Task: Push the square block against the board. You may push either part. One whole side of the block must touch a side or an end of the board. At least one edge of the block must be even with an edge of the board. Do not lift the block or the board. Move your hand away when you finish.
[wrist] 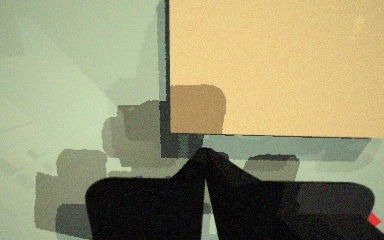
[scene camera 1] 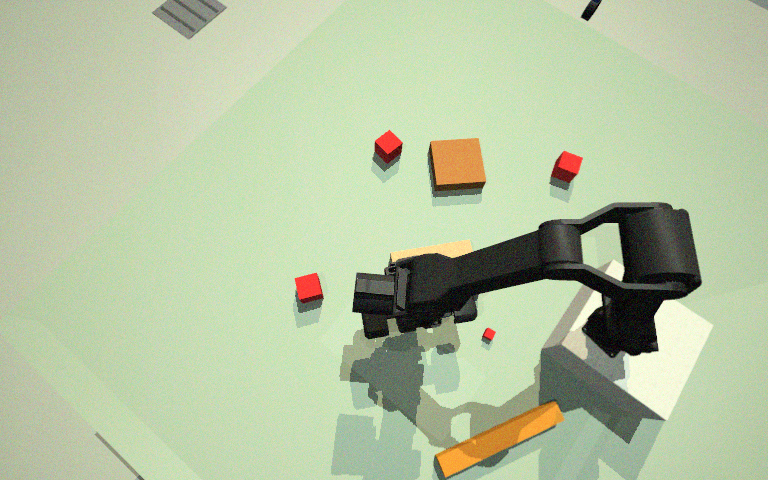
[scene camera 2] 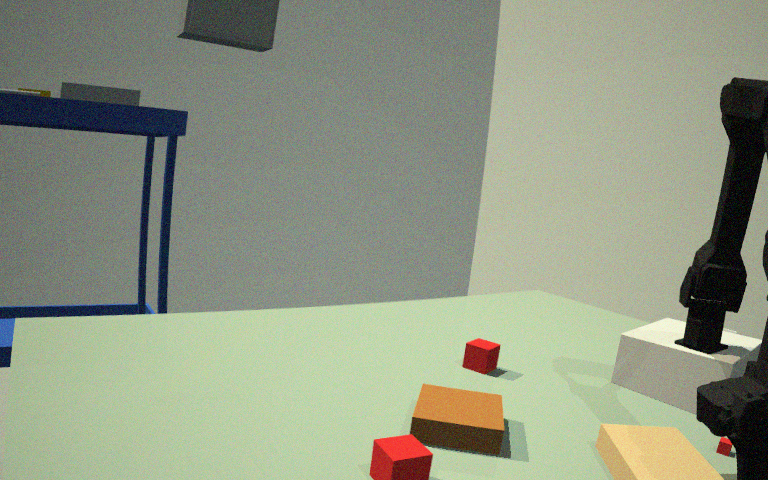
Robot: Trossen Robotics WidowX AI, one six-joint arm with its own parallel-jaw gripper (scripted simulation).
Path:
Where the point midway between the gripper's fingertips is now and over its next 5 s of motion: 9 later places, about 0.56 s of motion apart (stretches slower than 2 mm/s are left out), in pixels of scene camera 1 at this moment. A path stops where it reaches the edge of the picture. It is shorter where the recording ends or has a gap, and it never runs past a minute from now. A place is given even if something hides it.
The gripper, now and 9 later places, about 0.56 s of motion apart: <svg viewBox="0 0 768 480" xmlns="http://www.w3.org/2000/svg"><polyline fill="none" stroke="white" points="413,318 410,311 408,305 408,303 410,318 410,319 399,304 387,282 378,264 380,272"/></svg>

